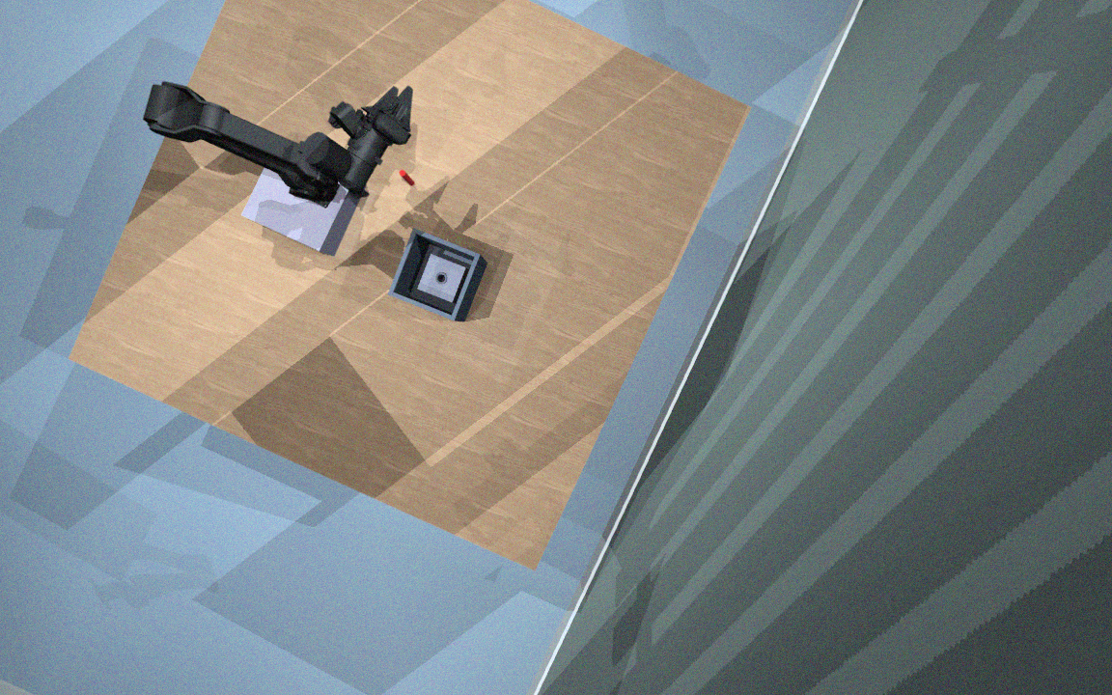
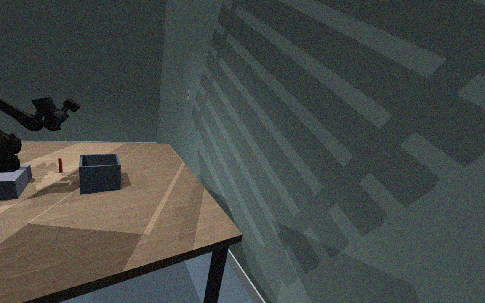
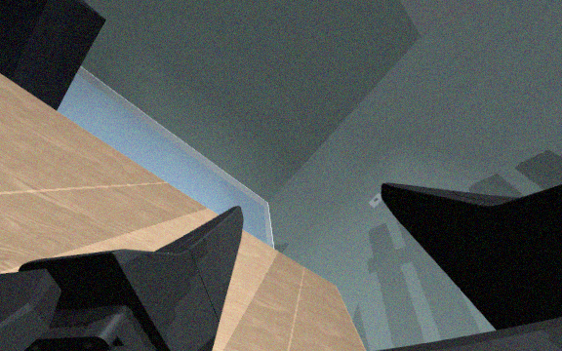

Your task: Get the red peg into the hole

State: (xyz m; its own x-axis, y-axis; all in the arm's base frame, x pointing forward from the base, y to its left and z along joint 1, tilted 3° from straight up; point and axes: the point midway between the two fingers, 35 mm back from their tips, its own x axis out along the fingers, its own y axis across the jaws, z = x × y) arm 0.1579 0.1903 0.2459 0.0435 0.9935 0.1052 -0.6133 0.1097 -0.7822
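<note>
My gripper tip is 20 mm past the red peg, 110 mm to the left of it and 270 mm above it. The rest, counted from my gripper tip: plate 180 mm ahead, 280 mm to the right, 260 mm below.
</note>
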